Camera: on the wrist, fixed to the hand. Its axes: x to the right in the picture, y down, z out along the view.
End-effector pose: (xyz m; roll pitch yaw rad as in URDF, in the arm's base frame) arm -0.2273 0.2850 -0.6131 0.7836 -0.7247 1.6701
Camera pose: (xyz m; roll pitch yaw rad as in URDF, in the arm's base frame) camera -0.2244 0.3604 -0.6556 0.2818 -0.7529 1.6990
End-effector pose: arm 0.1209 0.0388 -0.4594 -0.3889 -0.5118 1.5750
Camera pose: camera 0.1998 0.0741 -0.4649 -0.8903 -0.5030 1.6142
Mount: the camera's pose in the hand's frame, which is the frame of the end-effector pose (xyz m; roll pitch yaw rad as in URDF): 0.0278 -0.0648 -0.0503 -0.4824 -0.0052 0.0350
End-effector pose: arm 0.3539 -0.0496 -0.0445 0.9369 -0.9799 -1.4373
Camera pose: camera 0.3672 -0.1322 -0.0671 0.4285 -1.0110 -1.4062
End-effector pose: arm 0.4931 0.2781 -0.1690 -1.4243 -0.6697 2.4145
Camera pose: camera 0.5425 0.3134 -0.1072 -1.9143 -0.6358 2.4272
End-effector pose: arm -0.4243 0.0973 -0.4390 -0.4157 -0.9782 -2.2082
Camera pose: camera -0.5073 0.1190 -0.4270 -0.9478 -0.9680 -2.1480
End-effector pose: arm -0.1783 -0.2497 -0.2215 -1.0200 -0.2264 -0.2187
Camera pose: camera -0.1748 -0.3291 -0.1871 -1.5072 -0.1992 -0.1955
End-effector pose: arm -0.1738 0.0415 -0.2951 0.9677 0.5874 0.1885
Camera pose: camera -0.1965 0.0419 -0.3787 0.4953 0.5555 0.2068
